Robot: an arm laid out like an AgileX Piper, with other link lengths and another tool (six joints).
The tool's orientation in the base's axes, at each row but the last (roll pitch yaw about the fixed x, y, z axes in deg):
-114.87 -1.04 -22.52
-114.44 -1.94 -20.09
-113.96 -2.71 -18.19
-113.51 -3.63 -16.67
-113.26 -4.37 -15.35
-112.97 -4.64 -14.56
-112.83 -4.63 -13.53
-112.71 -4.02 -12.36
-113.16 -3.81 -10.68
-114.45 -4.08 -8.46
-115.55 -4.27 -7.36
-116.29 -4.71 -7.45
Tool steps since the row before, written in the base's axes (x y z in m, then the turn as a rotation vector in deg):
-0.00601 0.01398 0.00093 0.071 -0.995 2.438
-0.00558 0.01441 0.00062 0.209 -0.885 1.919
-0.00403 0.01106 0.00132 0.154 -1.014 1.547
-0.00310 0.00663 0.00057 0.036 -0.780 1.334
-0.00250 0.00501 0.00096 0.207 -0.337 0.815
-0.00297 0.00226 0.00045 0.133 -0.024 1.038
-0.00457 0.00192 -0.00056 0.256 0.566 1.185
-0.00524 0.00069 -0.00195 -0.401 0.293 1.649
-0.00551 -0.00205 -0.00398 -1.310 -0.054 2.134
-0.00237 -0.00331 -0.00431 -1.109 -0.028 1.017
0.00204 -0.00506 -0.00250 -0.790 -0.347 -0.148
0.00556 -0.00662 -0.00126 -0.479 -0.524 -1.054
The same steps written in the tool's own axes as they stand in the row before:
-0.01089 -0.00549 0.00915 0.491 -1.829 -1.831
-0.01016 -0.00568 0.01018 0.565 -1.416 -1.478
-0.00721 -0.00528 0.00778 0.535 -1.020 -1.455
-0.00483 -0.00298 0.00466 0.342 -0.912 -1.200
-0.00365 -0.00279 0.00334 0.350 -0.620 -0.560
-0.00340 -0.00123 0.00104 0.218 -0.947 -0.390
-0.00492 -0.00016 0.00080 0.212 -1.317 0.108
-0.00539 0.00163 0.00020 -0.338 -1.624 -0.463
-0.00529 0.00454 -0.00136 -1.133 -1.919 -1.143
-0.00216 0.00529 -0.00157 -1.018 -0.915 -0.626
0.00248 0.00448 -0.00313 -0.748 0.276 -0.362
0.00625 0.00418 -0.00445 -0.492 1.169 -0.071

